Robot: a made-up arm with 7 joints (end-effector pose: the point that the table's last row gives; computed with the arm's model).
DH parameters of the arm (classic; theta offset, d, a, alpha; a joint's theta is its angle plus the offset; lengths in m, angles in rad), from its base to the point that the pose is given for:
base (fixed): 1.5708 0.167 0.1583 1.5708
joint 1: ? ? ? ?
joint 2: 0 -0.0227 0.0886 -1.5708
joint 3: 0 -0.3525 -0.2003 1.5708
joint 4: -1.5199 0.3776 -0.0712 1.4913
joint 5: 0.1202 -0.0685 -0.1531 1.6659
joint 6: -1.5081 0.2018 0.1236 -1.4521
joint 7: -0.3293 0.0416 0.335 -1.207
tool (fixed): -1.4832 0.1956 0 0
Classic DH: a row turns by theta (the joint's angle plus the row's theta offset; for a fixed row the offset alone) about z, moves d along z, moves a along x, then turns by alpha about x.
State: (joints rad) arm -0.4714 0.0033 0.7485 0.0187 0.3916 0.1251 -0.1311
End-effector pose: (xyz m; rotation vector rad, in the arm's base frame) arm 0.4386 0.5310 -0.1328 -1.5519 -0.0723 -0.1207
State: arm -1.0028 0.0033 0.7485 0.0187 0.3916 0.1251 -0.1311
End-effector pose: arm 0.4386 0.3277 -0.2803 -2.0823 -0.1105 -0.1062
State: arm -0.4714 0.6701 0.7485 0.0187 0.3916 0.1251 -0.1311
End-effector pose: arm 0.0518 0.6348 -0.1857 -1.4739 -0.2883 0.5808
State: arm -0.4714 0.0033 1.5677 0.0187 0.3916 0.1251 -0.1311
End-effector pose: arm 0.4392 0.2408 -0.2946 -2.3693 -0.1353 -0.0956
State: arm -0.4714 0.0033 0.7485 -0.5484 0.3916 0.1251 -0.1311
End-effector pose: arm 0.7337 0.5002 -0.0466 -1.4883 -0.3401 -0.6865
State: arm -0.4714 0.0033 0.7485 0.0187 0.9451 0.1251 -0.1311
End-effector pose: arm 0.4773 0.6087 -0.1141 -1.4351 -0.5901 0.1837
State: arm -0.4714 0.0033 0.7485 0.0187 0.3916 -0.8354 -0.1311
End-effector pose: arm 0.0301 0.2828 -0.1348 -1.9276 0.2563 0.8100
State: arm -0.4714 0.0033 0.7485 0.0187 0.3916 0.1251 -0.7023
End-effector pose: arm 0.5153 0.3328 -0.1654 -2.0693 -0.1715 -0.3593
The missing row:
joint 1: 0 0.077 -0.032 -1.5708
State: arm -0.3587 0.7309 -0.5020 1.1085 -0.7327 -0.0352 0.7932
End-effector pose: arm 0.1719 0.1341 0.5537 -0.2773 1.4164 1.6544
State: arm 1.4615 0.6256 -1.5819 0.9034 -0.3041 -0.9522 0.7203
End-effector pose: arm 0.1563 0.4086 -0.3640 -1.0575 2.0352 -1.5747
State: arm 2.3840 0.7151 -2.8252 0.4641 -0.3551 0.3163 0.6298
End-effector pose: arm 0.3728 0.4204 0.4091 -0.5184 0.4412 -0.8469
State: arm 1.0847 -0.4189 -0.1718 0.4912 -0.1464 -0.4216 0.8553
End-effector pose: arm 0.0751 -0.2395 0.4207 1.5912 0.0771 0.9120
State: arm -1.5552 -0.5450 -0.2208 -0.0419 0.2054 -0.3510 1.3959
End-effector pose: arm 0.2355 0.6435 0.3011 -0.4125 0.0656 0.2192
